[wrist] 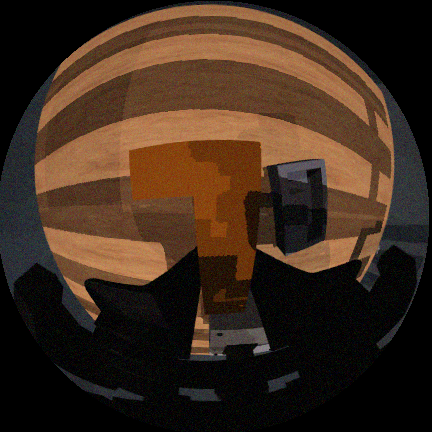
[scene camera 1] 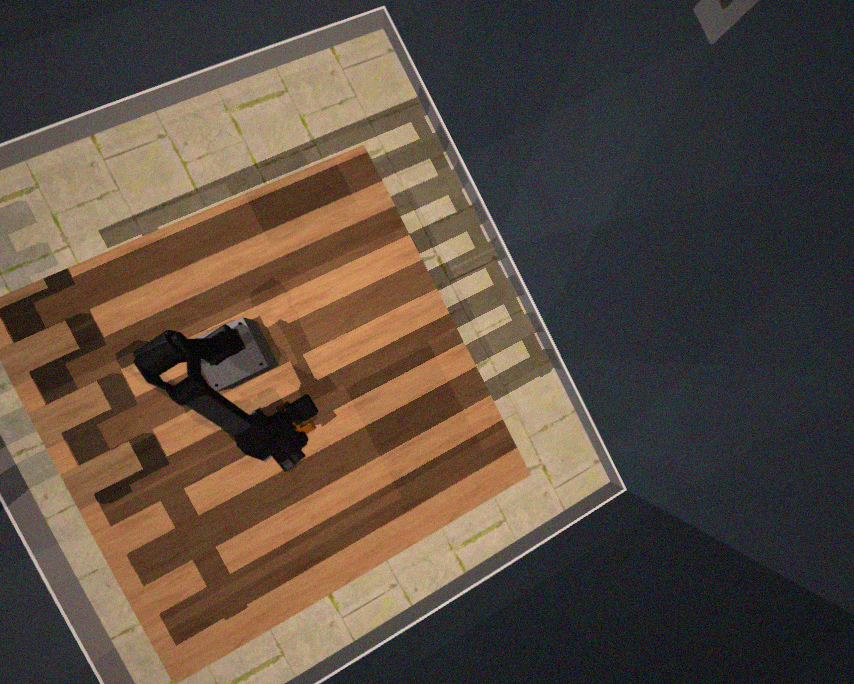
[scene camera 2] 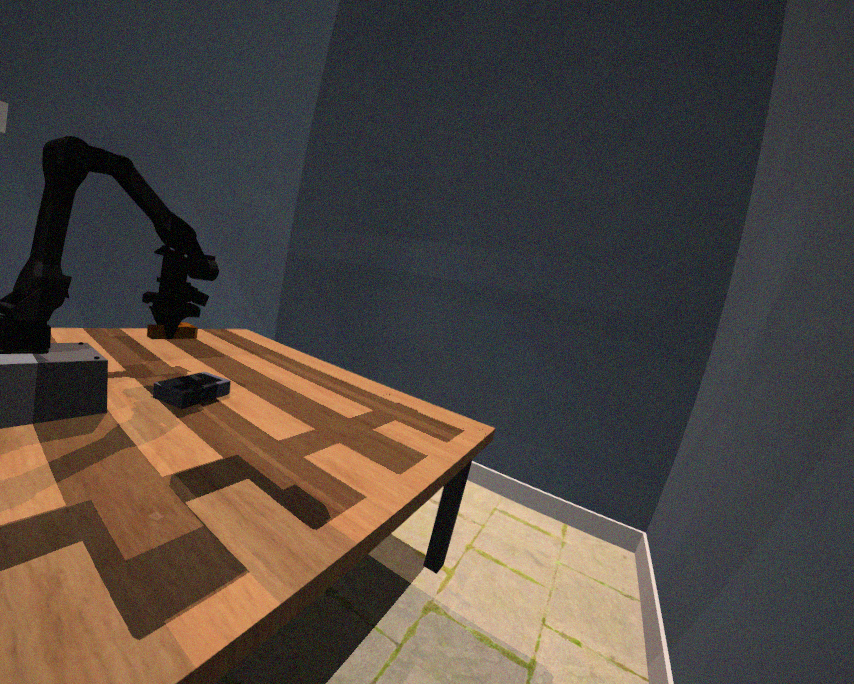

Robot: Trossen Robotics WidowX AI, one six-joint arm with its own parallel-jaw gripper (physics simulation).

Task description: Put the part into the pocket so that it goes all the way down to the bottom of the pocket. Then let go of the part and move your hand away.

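Frame: origin at the arm's base, x ahead, y left, z up, level; metres.
Where they show: gripper, fingertip midpoint: (wrist: 221, 249) (scene camera 1: 290, 415) (scene camera 2: 166, 337); arm's base at its link origin: (wrist: 238, 348) (scene camera 1: 230, 342) (scene camera 2: 23, 349).
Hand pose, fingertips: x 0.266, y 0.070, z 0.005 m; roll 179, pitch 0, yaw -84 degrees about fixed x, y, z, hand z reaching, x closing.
Each offset is from my fingertips to the centre of the thing. Level surfaces: height alone.
The orange L-shaped part @(0.016 m left, 0.014 m ahead, 0.015 m up) (scene camera 1: 306, 427) (scene camera 2: 183, 332) (wrist: 215, 170) is held between the fingers of my gripper (scene camera 1: 302, 429) (scene camera 2: 170, 333) (wrist: 221, 249), which is shut on it. The part shows large in the wrist view and looks raised above the table; the exact gap is hard to tell. The dark block with the pocket @(0.134 m right, 0.023 m ahead, 0.091 m down) (scene camera 2: 208, 393) (wrist: 285, 210) lies on the table, apart from the part. It is right of the part in the wrist view and nearer the camera in scene camera 2. In scene camera 1 I cannot make the block out; the arm seems to hide it.
The grey base block (scene camera 1: 245, 359) (scene camera 2: 71, 388) of the arm stands on the striped wooden table @(0.110 m down) (scene camera 1: 456, 477) (scene camera 2: 399, 484) (wrist: 200, 85), near the pocket block. Dark shadows cross the table top. Dark walls (scene camera 2: 534, 213) rise behind the table.
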